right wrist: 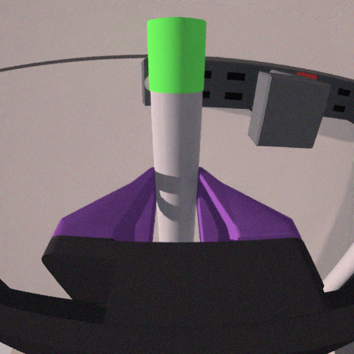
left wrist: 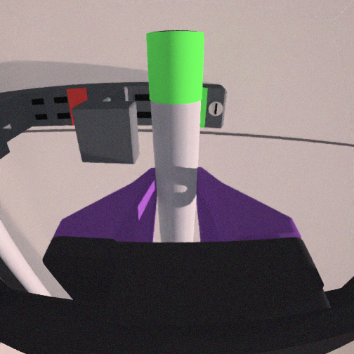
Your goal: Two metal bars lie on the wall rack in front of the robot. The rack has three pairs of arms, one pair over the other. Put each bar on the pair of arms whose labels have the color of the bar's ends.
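A pale metal bar [left wrist: 176,135] [right wrist: 176,130] with bright green ends stands out between the purple fingers in both views. My left gripper [left wrist: 176,175] is shut on it near one end, my right gripper [right wrist: 176,175] near the other. The wall rack's dark uprights [left wrist: 216,120] [right wrist: 220,102] lie behind the bar ends. A grey block-shaped rack arm [left wrist: 107,132] [right wrist: 290,112] shows beside the bar in each view, apart from it. A red label [left wrist: 76,95] [right wrist: 306,76] is partly hidden by that arm; a green label [left wrist: 204,107] is mostly hidden by the bar.
A stretch of another pale bar [left wrist: 17,262] [right wrist: 341,270] shows at the left edge of the left wrist view and the right edge of the right wrist view; its ends are out of view. The pale wall [left wrist: 280,75] [right wrist: 75,125] lies behind the rack.
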